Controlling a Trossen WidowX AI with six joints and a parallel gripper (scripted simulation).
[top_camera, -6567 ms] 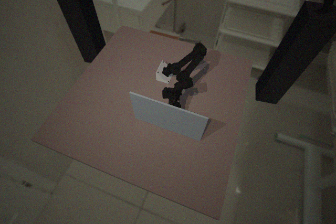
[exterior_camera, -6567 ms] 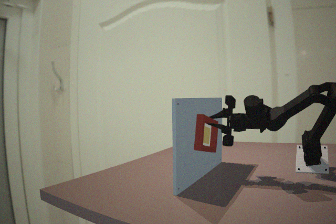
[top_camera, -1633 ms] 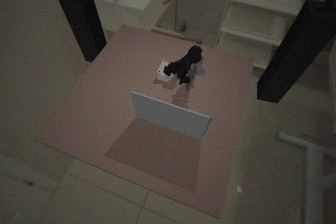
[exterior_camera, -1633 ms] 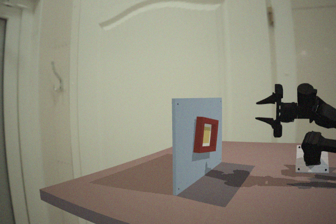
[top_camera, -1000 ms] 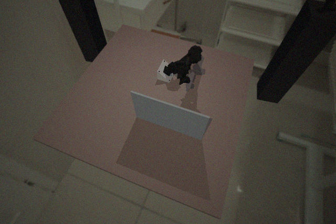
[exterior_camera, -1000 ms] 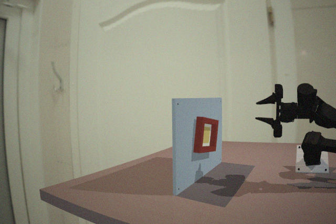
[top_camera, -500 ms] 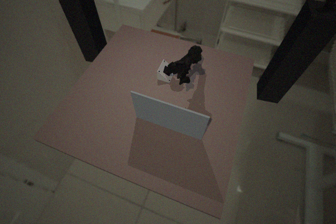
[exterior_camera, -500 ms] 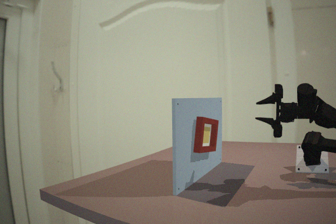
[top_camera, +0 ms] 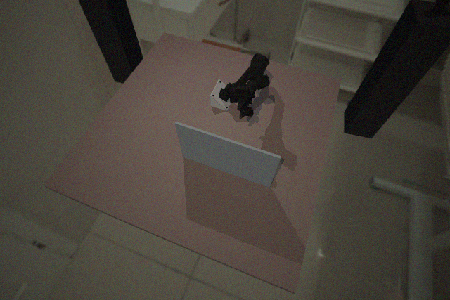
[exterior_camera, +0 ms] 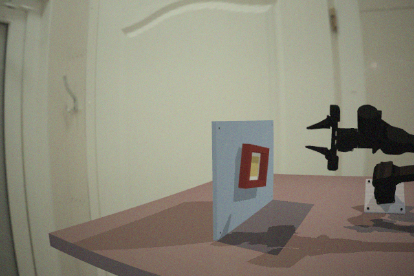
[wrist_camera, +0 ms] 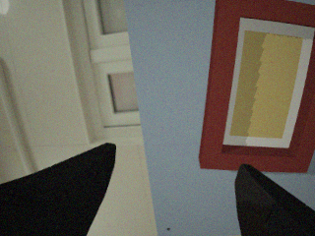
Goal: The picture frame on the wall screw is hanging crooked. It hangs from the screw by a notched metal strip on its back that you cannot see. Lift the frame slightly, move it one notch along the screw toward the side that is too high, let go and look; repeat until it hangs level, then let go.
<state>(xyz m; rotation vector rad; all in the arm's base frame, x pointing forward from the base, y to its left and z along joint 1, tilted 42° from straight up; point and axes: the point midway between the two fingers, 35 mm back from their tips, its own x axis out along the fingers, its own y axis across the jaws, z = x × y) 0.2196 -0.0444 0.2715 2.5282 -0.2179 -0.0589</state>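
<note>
Now: the red picture frame 17 cm ahead of my gripper tip and 9 cm below it. Also, from my gripper tip: wall panel (18 cm ahead, 2 cm to the right, 10 cm below).
</note>
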